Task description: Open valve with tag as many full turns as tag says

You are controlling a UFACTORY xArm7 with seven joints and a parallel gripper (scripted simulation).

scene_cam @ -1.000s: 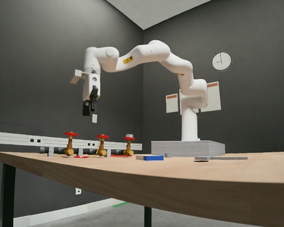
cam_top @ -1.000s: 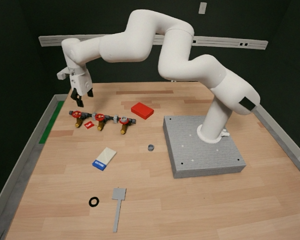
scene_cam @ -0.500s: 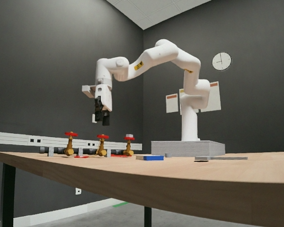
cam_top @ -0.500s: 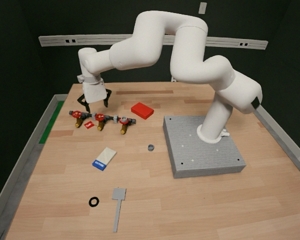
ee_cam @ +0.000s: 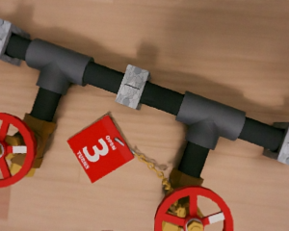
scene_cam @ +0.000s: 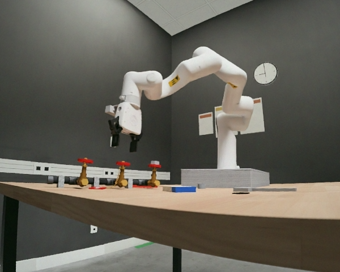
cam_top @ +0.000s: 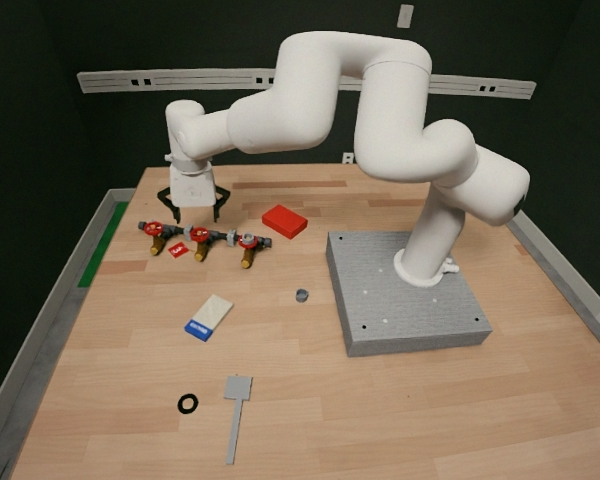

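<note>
Now: the red tag 80 mm ahead of my hand, 20 mm to the right of it and 140 mm below it. The rest, counted from my hand: blue box (70 mm behind, 200 mm to the left, 140 mm below); red block (200 mm behind, 170 mm to the right, 130 mm below); grey cap (130 mm behind, 10 mm to the left, 50 mm below).
</note>
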